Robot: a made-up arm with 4 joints.
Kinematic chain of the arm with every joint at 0, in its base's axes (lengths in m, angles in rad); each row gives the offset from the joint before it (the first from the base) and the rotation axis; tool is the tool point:
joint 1: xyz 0 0 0.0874 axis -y
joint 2: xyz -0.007 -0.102 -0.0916 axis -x
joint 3: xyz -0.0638 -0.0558 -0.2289 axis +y
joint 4: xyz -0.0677 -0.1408 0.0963 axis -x
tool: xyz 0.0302 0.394 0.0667
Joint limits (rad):
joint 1: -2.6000..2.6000
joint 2: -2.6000..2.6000
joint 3: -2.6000..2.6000
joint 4: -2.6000..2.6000
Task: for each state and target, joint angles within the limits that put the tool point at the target. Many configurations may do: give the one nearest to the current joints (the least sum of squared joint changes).
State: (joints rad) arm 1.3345 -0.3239 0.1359 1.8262
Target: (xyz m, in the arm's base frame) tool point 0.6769 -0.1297 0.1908
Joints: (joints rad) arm 1.8501 -0.4028 -0.0702 1.8872
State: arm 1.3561 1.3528 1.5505 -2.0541
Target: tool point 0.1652 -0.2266 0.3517
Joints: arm 0.6482 0.5303 0.8914 -1.4365
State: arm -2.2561 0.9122 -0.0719 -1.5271
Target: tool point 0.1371 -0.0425 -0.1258
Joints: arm -2.4420 0.9181 0.2856 -1.5028
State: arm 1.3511 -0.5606 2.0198 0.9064
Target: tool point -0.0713 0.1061 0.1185
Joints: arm 1.2928 -1.3923 1.3780 0.1835
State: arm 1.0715 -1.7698 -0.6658 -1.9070
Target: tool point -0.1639 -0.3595 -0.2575
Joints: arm 0.5231 -1.2493 -0.4362 -1.4122
